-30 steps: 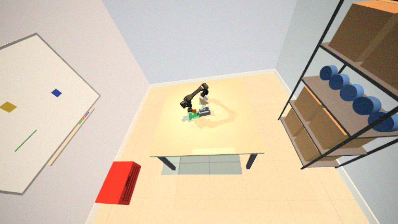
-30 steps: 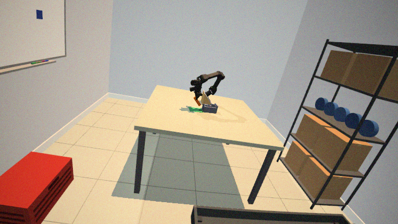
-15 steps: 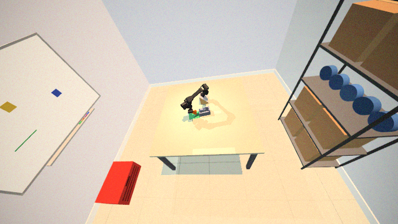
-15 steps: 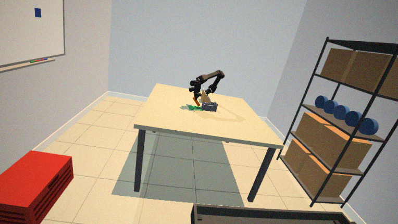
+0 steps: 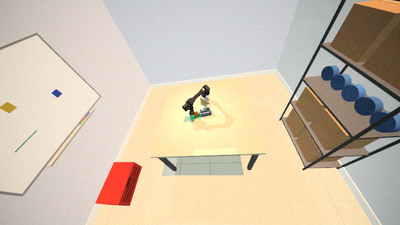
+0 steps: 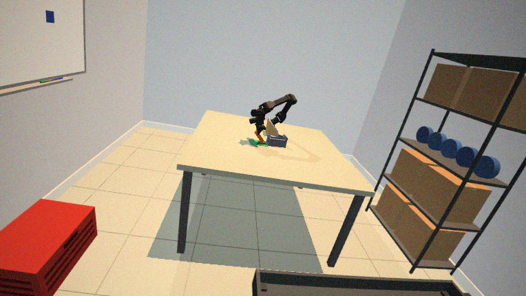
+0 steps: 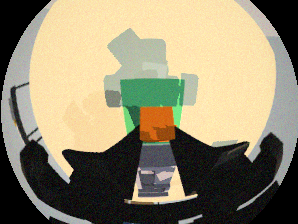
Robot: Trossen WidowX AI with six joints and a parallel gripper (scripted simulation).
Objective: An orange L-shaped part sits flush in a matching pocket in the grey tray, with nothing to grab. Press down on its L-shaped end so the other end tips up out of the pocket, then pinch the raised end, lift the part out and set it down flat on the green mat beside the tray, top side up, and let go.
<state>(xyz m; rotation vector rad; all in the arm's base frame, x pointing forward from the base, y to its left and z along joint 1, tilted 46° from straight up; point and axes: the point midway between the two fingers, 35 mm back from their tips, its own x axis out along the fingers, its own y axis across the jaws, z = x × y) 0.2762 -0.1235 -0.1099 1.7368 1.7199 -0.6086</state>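
Right now the orange L-shaped part is 30 mm to the left of my gripper tip, 30 mm below it and 20 mm behind it. From my gripper tip the other things lie so: green mat 90 mm below, 20 mm to the left.
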